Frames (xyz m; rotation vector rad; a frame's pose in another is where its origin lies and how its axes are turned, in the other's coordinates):
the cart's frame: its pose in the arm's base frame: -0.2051 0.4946 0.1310 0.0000 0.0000 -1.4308
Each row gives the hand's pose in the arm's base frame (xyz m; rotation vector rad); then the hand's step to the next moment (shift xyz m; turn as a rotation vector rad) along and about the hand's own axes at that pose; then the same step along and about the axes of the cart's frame.
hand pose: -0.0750 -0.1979 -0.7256 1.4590 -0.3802 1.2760
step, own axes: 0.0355 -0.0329 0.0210 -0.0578 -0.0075 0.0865
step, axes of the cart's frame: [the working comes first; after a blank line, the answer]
step, axes of the arm's base frame: 0.0493 0.0074 0.0172 0.0269 -0.0940 -0.0362

-0.0004 0.0499 0.0172 0.0969 0.0136 -0.0362
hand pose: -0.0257 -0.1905 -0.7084 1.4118 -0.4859 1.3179
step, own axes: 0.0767 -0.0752 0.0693 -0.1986 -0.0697 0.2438
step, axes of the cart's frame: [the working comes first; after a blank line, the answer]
step, axes of the arm's base frame: 0.1171 -0.0085 0.0506 0.1064 -0.2622 -0.1539

0.0248 0.1147 0.0506 0.2744 0.0688 -0.1539
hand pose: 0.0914 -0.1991 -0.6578 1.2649 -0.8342 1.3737
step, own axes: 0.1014 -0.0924 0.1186 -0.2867 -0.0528 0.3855
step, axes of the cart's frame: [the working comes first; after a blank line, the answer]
step, axes of the arm's base frame: 0.1281 -0.0694 0.1080 0.1156 -0.4206 -0.2082

0.0866 0.1171 0.1080 0.4326 0.0558 -0.2082
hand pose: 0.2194 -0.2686 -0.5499 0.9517 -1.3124 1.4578
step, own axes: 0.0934 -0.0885 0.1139 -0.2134 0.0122 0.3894
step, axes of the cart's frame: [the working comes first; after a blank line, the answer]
step, axes of the arm's base frame: 0.0557 -0.1000 0.1282 0.0330 -0.4147 -0.1558

0.1068 0.0412 0.1282 0.4152 -0.0252 -0.1558
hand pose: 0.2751 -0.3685 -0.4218 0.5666 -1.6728 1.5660
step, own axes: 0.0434 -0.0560 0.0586 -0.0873 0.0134 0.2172
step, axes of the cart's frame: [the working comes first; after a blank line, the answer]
step, axes of the arm's base frame: 0.0026 -0.0577 0.0715 -0.0060 -0.2247 -0.0666

0.0575 -0.0055 0.0715 0.2217 -0.0373 -0.0666
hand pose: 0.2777 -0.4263 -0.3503 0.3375 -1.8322 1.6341
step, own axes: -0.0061 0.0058 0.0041 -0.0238 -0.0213 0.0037
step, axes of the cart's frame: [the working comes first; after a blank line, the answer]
step, axes of the arm's base frame: 0.0000 -0.0042 -0.0084 0.0294 -0.0130 0.0021

0.0042 -0.0006 -0.0084 0.0169 0.0273 0.0021
